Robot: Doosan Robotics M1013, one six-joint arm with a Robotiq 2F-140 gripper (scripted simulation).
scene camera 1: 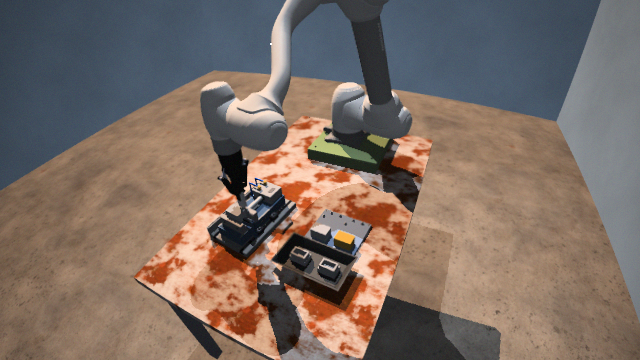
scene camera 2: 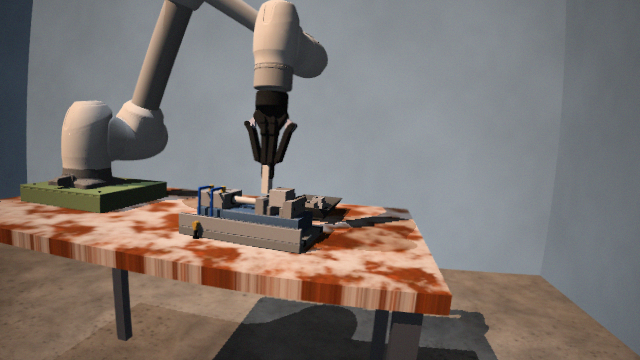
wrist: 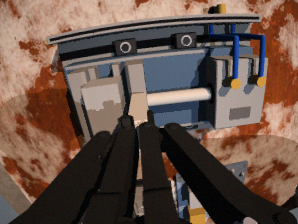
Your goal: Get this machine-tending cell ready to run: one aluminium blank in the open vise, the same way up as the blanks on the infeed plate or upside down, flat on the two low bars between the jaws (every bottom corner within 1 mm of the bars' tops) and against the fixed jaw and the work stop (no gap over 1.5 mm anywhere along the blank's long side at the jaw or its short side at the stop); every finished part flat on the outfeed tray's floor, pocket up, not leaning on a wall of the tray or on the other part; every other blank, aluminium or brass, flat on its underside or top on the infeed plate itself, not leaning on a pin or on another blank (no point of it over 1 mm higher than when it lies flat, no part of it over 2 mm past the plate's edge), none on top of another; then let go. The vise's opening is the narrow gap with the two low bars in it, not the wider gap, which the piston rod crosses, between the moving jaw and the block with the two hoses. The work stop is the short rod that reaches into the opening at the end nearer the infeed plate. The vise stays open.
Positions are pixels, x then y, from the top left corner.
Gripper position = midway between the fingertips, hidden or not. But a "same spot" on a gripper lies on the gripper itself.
My gripper shows in scene camera 1, in scene camera 2 (pixel 266 192) and in the wrist view. One and the same spot on my gripper: (scene camera 1: pixel 233 187) is (wrist: pixel 97 191).
